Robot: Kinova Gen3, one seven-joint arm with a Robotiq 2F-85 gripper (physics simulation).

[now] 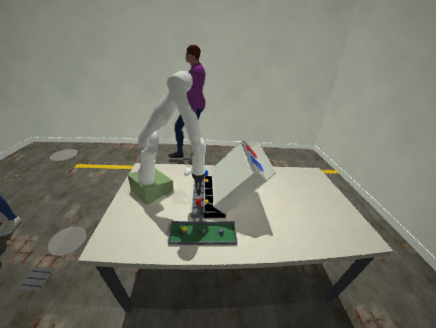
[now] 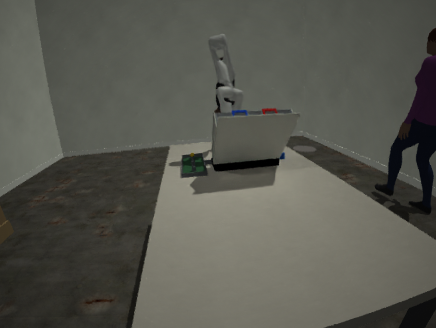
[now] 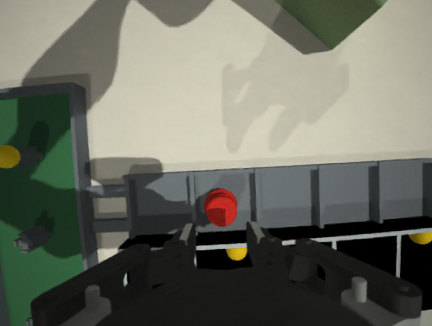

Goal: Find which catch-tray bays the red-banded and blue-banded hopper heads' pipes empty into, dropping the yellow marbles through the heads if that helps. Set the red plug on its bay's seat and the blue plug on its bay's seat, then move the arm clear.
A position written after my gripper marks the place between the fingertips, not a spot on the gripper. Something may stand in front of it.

I see my gripper (image 3: pixel 221 235) and a red plug (image 3: pixel 220 205).
